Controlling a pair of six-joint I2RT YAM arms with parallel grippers.
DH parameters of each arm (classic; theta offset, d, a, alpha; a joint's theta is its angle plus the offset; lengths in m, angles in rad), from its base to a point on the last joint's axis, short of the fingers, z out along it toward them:
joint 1: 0 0.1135 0.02 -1.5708
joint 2: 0 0 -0.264 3.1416
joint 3: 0.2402 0 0.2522 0
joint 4: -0.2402 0 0.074 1.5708
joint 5: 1.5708 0 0 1.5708
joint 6: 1.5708 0.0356 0 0
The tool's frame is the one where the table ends.
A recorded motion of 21 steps. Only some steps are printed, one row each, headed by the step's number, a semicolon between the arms.
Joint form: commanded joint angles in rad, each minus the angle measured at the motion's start. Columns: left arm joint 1, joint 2, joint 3, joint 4, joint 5, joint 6; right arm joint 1, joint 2, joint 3, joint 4, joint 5, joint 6.
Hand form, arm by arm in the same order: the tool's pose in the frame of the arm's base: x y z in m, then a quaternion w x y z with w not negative. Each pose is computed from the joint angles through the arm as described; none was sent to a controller.
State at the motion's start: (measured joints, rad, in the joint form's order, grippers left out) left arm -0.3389 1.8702 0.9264 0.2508 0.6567 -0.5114; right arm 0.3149 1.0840 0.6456 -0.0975 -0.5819 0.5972
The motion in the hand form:
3: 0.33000 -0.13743 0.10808 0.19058 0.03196 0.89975 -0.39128; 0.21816 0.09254 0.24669 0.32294 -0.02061 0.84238 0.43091
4: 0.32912 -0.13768 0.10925 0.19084 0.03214 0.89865 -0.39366; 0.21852 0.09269 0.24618 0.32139 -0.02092 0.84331 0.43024
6: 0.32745 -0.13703 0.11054 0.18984 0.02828 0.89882 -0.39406; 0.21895 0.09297 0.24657 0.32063 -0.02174 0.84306 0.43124
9: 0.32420 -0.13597 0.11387 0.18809 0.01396 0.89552 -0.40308; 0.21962 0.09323 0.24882 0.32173 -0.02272 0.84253 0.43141
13: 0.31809 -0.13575 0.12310 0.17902 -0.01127 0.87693 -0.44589; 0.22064 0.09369 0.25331 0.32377 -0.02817 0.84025 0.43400
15: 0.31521 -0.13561 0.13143 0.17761 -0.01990 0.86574 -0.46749; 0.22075 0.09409 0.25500 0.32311 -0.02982 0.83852 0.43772
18: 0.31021 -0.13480 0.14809 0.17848 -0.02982 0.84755 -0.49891; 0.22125 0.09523 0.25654 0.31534 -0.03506 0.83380 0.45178
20: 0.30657 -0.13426 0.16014 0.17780 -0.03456 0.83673 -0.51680; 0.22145 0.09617 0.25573 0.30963 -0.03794 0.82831 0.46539
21: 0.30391 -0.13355 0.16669 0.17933 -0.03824 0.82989 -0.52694; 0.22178 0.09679 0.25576 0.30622 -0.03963 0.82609 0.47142
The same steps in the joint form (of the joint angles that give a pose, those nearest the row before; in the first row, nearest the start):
3: 0.0011 0.0433 -0.0255 -0.0959 -0.0496 0.0123; 0.0057 0.0092 0.0098 0.0145 0.0165 0.0079
4: -0.0001 0.0378 -0.0291 -0.0930 -0.0463 0.0086; 0.0058 0.0123 0.0110 0.0120 0.0159 0.0059
6: 0.0000 0.0286 -0.0359 -0.0948 -0.0476 0.0003; 0.0059 0.0145 0.0136 0.0116 0.0130 0.0059
9: 0.0003 0.0085 -0.0544 -0.0778 -0.0407 -0.0405; 0.0061 0.0155 0.0224 0.0060 0.0128 0.0046
13: 0.0000 -0.0322 -0.0944 -0.0067 0.0197 -0.1521; 0.0055 0.0164 0.0382 -0.0022 0.0045 -0.0014
15: -0.0001 -0.0625 -0.1112 0.0256 0.0486 -0.2057; 0.0060 0.0160 0.0427 -0.0022 -0.0031 0.0017
18: 0.0003 -0.1218 -0.1342 0.0670 0.0874 -0.2852; 0.0057 0.0204 0.0469 0.0059 -0.0372 0.0129
20: -0.0001 -0.1642 -0.1442 0.0802 0.1092 -0.3325; 0.0057 0.0239 0.0394 0.0307 -0.0660 0.0295
21: 0.0000 -0.1897 -0.1545 0.0965 0.1180 -0.3631; 0.0061 0.0270 0.0389 0.0388 -0.0796 0.0364

